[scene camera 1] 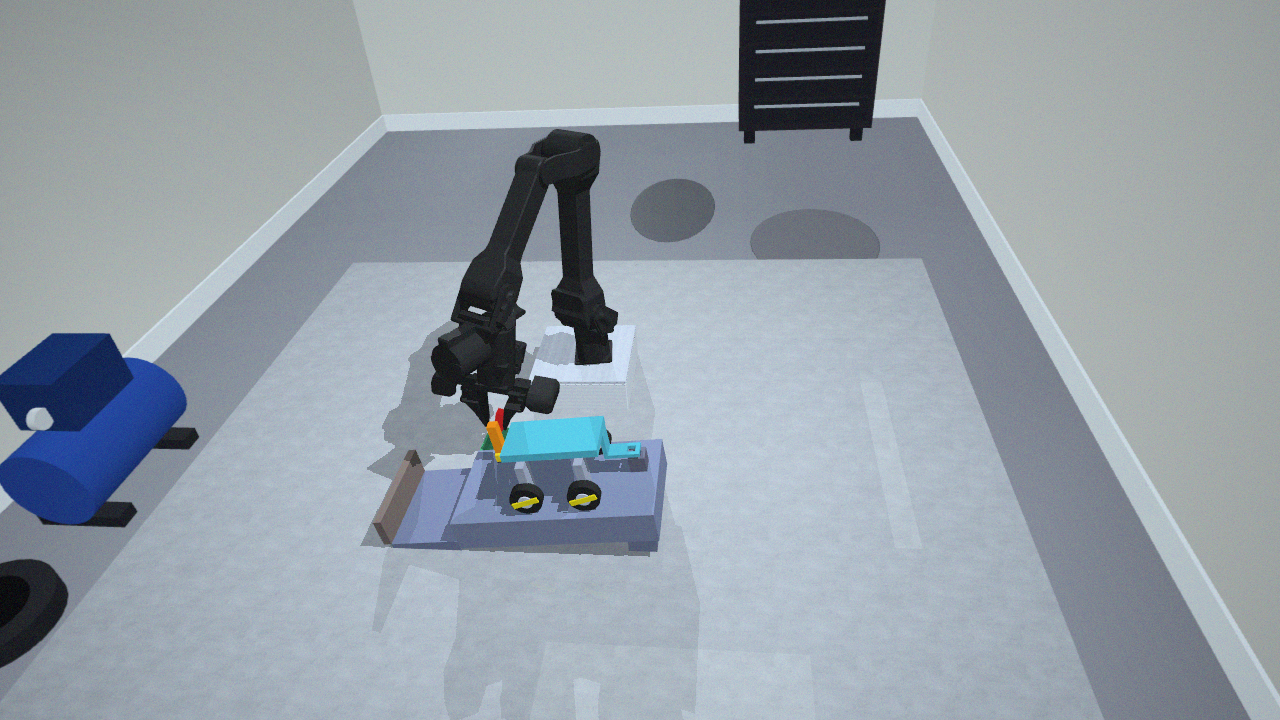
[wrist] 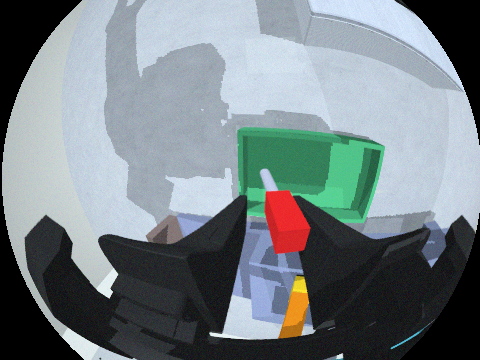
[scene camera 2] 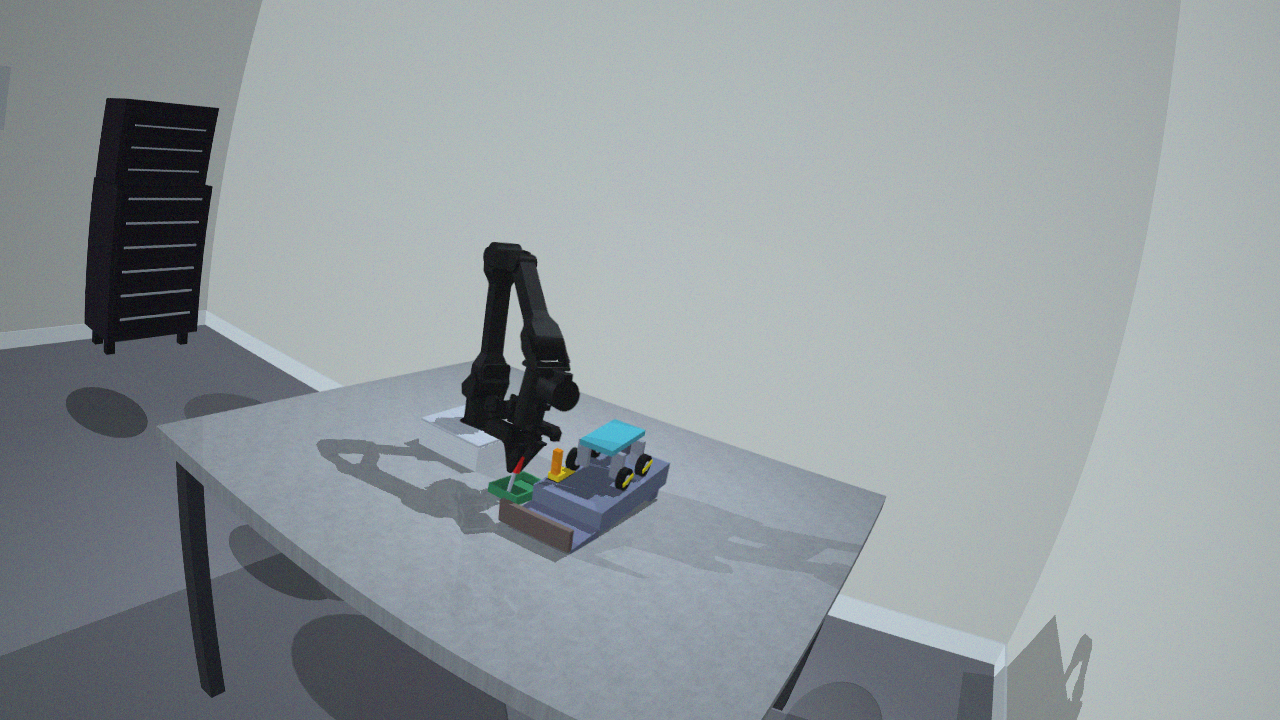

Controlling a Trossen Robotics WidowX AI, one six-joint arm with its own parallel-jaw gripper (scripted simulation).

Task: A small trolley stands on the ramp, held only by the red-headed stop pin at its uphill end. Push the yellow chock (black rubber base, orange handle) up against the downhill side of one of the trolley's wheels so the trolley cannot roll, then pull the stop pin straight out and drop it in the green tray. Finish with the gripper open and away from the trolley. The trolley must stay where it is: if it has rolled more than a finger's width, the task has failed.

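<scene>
The gripper is visible in the pictures, among them the wrist view and scene camera 2. Things shown: a red-headed stop pin, a turquoise trolley, a green tray and a ramp.
</scene>
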